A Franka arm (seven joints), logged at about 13 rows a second.
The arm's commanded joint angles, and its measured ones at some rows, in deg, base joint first. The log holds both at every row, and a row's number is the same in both.
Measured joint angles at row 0:
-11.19, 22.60, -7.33, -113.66, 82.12, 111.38, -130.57
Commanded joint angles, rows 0 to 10:
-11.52, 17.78, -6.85, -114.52, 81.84, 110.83, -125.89
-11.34, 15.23, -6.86, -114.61, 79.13, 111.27, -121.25
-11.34, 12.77, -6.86, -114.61, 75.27, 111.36, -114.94
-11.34, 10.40, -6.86, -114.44, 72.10, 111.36, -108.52
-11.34, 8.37, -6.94, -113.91, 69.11, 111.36, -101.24
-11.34, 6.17, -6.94, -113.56, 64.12, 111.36, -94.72
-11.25, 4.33, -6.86, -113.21, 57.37, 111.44, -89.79
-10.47, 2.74, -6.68, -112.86, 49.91, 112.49, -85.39
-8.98, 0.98, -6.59, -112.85, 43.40, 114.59, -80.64
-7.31, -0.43, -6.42, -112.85, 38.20, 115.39, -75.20
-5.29, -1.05, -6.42, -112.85, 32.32, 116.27, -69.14
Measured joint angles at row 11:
-8.28, 0.50, -6.98, -112.31, 40.73, 113.72, -78.10
